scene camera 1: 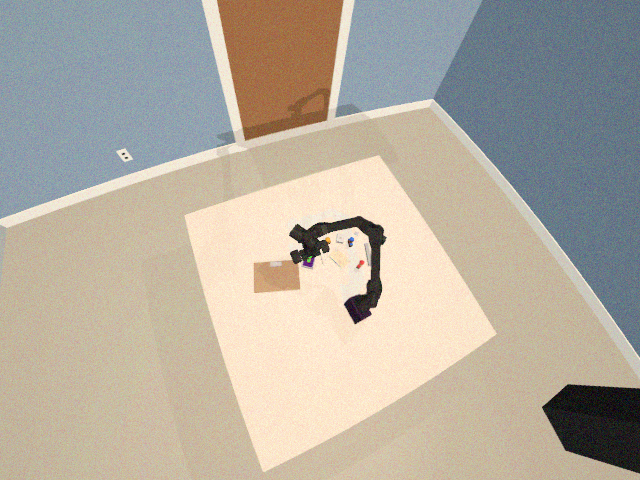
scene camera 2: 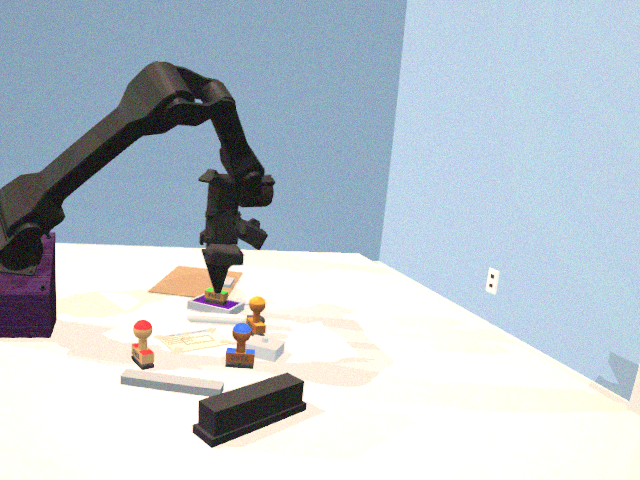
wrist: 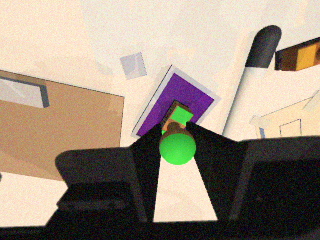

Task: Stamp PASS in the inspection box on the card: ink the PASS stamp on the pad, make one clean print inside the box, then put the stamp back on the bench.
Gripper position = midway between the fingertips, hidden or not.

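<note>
Green-knobbed stamp [wrist: 177,146]. Red-knobbed stamp [scene camera 2: 144,357], grey bar [scene camera 2: 156,381], black block [scene camera 2: 227,416]. Brown board [scene camera 2: 182,281], [scene camera 1: 272,276]. Small white block [scene camera 2: 266,348]: out of frame in the wrist view. Blue-knobbed stamp [scene camera 2: 239,357]: out of frame in the wrist view. The gripper [scene camera 2: 216,291], [wrist: 173,127].
</note>
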